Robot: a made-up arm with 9 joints. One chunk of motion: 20 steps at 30 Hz.
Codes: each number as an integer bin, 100 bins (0 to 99) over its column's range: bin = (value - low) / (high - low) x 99, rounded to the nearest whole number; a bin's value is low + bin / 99 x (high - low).
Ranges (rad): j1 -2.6..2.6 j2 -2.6..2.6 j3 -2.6..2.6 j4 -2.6..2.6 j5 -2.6..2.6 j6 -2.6..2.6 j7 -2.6..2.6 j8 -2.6..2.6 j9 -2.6..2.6
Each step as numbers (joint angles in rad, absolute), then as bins.
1 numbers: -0.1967 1.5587 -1.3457 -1.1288 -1.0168 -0.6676 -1.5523 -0.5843 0.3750
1 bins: 46 79 24 28 30 37 20 38 57
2 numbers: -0.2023 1.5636 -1.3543 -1.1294 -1.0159 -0.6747 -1.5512 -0.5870 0.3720
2 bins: 46 79 24 28 30 37 20 38 57
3 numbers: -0.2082 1.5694 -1.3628 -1.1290 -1.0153 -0.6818 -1.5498 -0.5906 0.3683
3 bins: 46 79 24 28 30 37 20 38 57
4 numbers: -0.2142 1.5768 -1.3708 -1.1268 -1.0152 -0.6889 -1.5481 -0.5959 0.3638
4 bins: 45 80 23 28 30 36 20 38 56
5 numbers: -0.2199 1.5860 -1.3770 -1.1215 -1.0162 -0.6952 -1.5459 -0.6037 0.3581
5 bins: 45 80 23 28 30 36 20 38 56
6 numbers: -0.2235 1.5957 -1.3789 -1.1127 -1.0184 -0.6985 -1.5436 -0.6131 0.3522
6 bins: 45 80 23 28 30 36 20 38 56
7 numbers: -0.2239 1.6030 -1.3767 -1.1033 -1.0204 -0.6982 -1.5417 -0.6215 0.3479
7 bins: 45 80 23 28 30 36 20 38 56
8 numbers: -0.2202 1.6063 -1.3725 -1.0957 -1.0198 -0.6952 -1.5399 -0.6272 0.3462
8 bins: 45 80 23 29 30 36 20 38 56
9 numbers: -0.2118 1.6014 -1.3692 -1.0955 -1.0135 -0.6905 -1.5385 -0.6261 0.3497
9 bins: 45 80 23 29 30 36 20 38 56
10 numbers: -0.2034 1.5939 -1.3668 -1.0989 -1.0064 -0.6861 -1.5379 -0.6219 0.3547
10 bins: 46 80 23 29 30 36 20 38 56
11 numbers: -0.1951 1.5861 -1.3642 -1.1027 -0.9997 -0.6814 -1.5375 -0.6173 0.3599
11 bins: 46 80 24 29 30 37 20 38 56
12 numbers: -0.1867 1.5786 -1.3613 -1.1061 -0.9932 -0.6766 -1.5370 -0.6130 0.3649
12 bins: 46 80 24 28 31 37 20 38 56
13 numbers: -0.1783 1.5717 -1.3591 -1.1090 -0.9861 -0.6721 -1.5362 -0.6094 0.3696
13 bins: 46 79 24 28 31 37 20 38 57
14 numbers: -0.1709 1.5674 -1.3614 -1.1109 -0.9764 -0.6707 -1.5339 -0.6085 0.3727
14 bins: 46 79 24 28 31 37 20 38 57
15 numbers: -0.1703 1.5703 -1.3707 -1.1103 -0.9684 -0.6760 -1.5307 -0.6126 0.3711
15 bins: 46 79 23 28 31 37 20 38 57
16 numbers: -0.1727 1.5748 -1.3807 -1.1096 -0.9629 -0.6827 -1.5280 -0.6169 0.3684
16 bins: 46 79 23 28 31 37 20 38 57
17 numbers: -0.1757 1.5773 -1.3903 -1.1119 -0.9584 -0.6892 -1.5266 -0.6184 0.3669
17 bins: 46 80 23 28 31 36 20 38 56
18 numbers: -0.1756 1.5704 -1.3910 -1.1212 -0.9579 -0.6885 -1.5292 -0.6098 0.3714
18 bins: 46 79 23 28 31 36 20 38 57
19 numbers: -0.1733 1.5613 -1.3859 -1.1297 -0.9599 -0.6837 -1.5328 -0.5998 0.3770
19 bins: 46 79 23 28 31 36 20 38 57
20 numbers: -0.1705 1.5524 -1.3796 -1.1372 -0.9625 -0.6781 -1.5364 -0.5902 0.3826
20 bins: 46 79 23 28 31 37 20 38 57
